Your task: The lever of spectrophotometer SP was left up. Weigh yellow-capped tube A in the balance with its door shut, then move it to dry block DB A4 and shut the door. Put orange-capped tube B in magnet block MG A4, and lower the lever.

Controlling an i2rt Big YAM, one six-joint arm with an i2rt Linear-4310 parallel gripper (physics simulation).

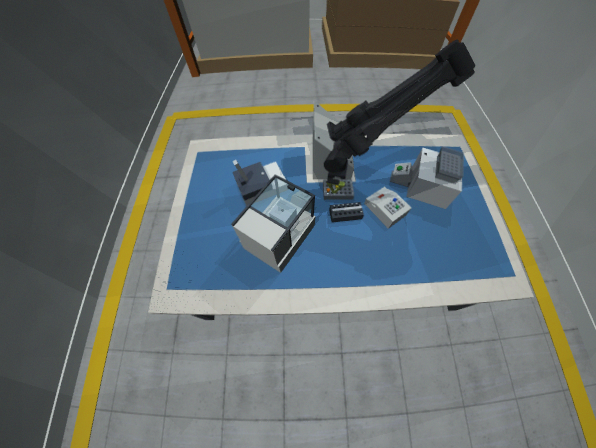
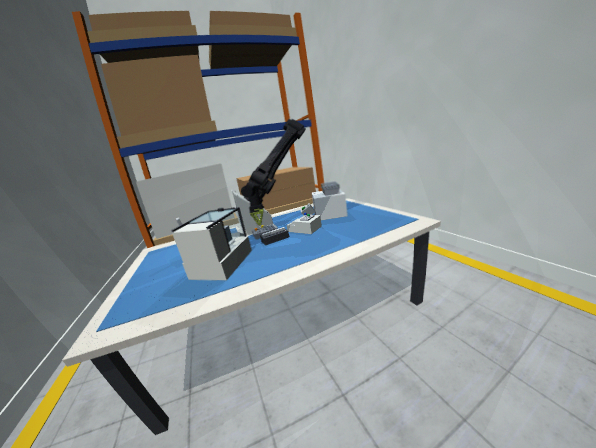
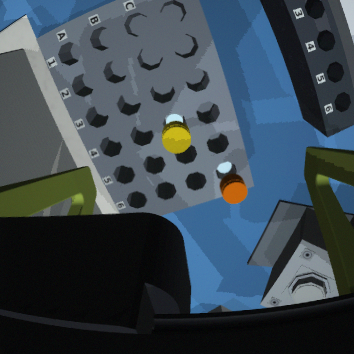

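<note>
My gripper (image 1: 338, 186) (image 2: 257, 218) (image 3: 197, 169) is open and empty above the grey tube rack (image 3: 131, 74) (image 1: 352, 196). Yellow-capped tube A (image 3: 176, 138) stands at C4, between the spread fingers. Orange-capped tube B (image 3: 234, 191) stands at D6, nearer the right finger. Magnet block MG (image 1: 346, 212) (image 3: 324, 58) is the dark block beside the rack. Dry block DB (image 1: 379, 207) (image 2: 305, 226) is white with a red display. The balance (image 1: 260, 231) (image 2: 197, 252) has glass panes; its door state is hard to tell. The lever (image 1: 241, 171) of dark spectrophotometer SP (image 1: 255, 181) stands up.
A small box with a green button (image 1: 400, 169) and a larger white machine (image 1: 434, 185) with a grey block on top stand at the right. The balance stands between the spectrophotometer and the rack. A grey panel with a round button (image 3: 308, 292) shows near the right finger.
</note>
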